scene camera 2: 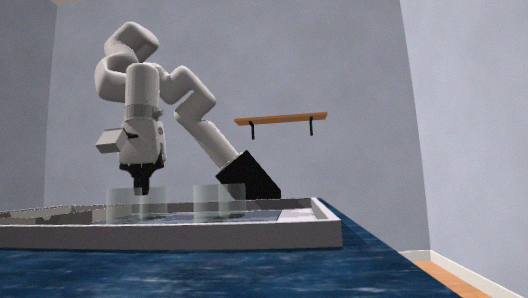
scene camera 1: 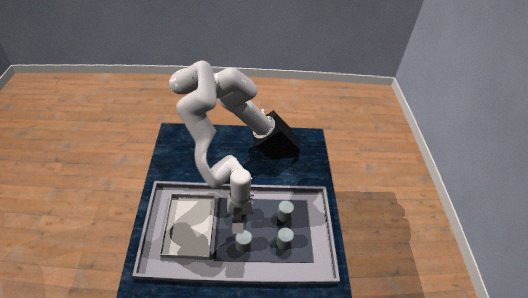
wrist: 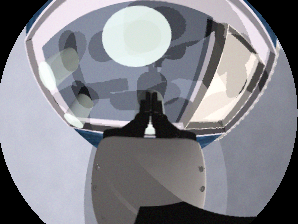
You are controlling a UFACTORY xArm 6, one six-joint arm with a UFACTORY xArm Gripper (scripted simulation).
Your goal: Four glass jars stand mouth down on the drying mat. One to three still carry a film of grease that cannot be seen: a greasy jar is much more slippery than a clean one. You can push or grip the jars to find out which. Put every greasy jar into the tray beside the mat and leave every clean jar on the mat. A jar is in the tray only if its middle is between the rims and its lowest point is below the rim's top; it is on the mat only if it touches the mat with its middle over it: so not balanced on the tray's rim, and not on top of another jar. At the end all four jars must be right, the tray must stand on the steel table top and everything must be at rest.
same spot on dark drying mat: (scene camera 2: 267,215) = (scene camera 1: 303,220)
